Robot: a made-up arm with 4 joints. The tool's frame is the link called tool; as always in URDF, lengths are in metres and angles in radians.
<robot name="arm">
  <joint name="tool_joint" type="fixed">
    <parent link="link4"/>
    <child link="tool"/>
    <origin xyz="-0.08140 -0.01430 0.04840"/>
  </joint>
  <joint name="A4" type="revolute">
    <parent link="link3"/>
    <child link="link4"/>
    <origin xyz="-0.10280 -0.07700 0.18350"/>
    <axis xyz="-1 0 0"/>
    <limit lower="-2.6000" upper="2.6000"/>
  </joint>
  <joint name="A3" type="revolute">
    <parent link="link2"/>
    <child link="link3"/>
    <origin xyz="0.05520 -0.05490 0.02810"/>
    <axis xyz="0 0 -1"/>
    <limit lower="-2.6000" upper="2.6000"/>
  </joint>
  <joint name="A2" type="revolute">
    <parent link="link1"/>
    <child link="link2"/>
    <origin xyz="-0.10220 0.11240 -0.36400"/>
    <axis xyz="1 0 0"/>
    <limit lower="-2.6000" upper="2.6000"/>
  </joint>
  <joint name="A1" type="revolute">
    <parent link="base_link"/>
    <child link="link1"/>
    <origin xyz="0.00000 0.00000 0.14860"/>
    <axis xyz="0 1 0"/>
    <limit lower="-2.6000" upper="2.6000"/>
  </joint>
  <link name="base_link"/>
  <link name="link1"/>
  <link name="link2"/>
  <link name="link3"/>
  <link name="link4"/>
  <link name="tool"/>
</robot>
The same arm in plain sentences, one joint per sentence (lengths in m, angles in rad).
The arm has four revolute joints in a row. What follows holds with every joint at zero, and every direction is one of the base frame's. The first joint is mounted 0.1486 m along +z from the base frame's origin and rotates about +y, from -2.6 to 2.6 rad. The second joint is mounted 0.1022 m along -x and 0.1124 m along +y and 0.364 m along -z from the first joint and rotates about +x, from -2.6 to 2.6 rad. The third joint is mounted 0.0552 m along +x and 0.0549 m along -y and 0.0281 m along +z from the second joint and rotates about -z, from -2.6 to 2.6 rad. The fourth joint is mounted 0.1028 m along -x and 0.077 m along -y and 0.1835 m along +z from the third joint and rotates about -x, from -2.6 to 2.6 rad. The tool frame, which is the frame that the pose is given for, is mounted 0.0814 m along -x and 0.0143 m along -y and 0.0484 m along +z from the fourth joint; its axes are parallel to the base frame's.
